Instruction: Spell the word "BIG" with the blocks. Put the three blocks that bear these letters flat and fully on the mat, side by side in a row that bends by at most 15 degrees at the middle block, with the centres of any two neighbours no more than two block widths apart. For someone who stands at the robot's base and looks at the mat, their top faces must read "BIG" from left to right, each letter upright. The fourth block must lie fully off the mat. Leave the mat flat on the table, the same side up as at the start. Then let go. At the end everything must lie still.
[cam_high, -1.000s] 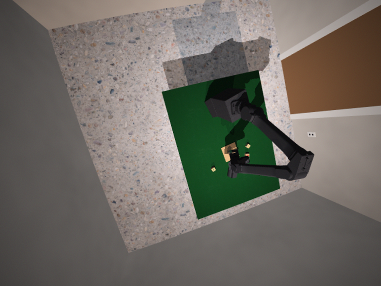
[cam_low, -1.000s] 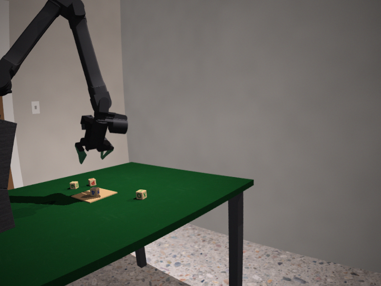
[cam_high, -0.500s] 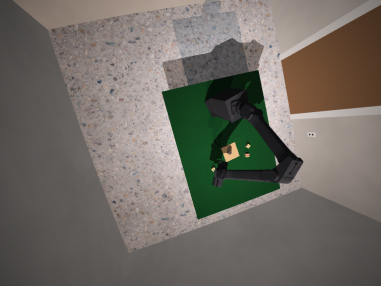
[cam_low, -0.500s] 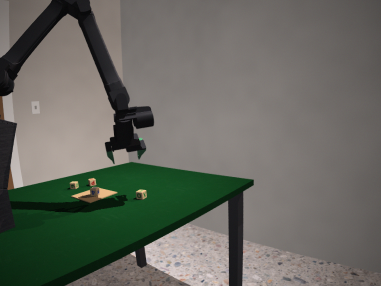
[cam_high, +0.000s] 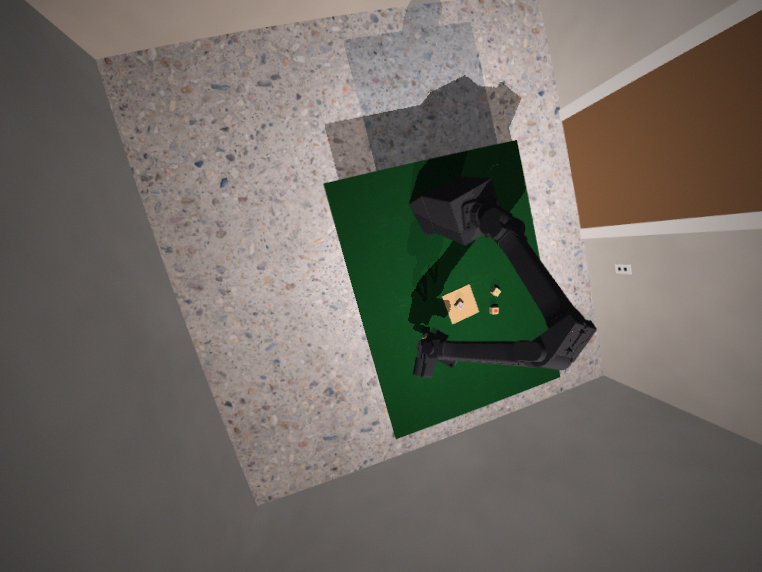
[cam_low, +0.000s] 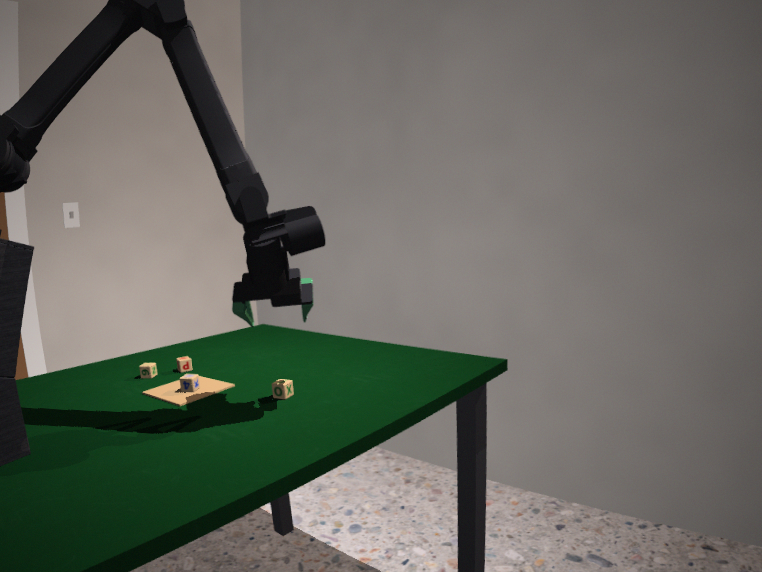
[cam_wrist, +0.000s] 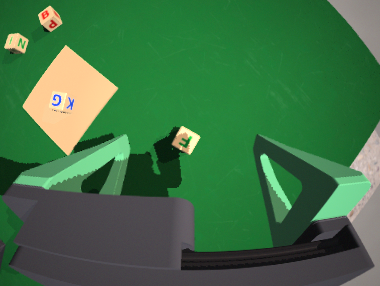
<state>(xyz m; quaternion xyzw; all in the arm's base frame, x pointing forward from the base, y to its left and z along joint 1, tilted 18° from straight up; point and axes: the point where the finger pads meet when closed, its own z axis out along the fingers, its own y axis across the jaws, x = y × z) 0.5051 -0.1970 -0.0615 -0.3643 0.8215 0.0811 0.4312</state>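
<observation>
The B block lies 2 cm behind my hand, 35 cm to the left of it and 14 cm below it. Round my hand: I block (10 cm behind, 38 cm to the left, 14 cm below); tan mat (9 cm behind, 21 cm to the left, 15 cm below).
</observation>
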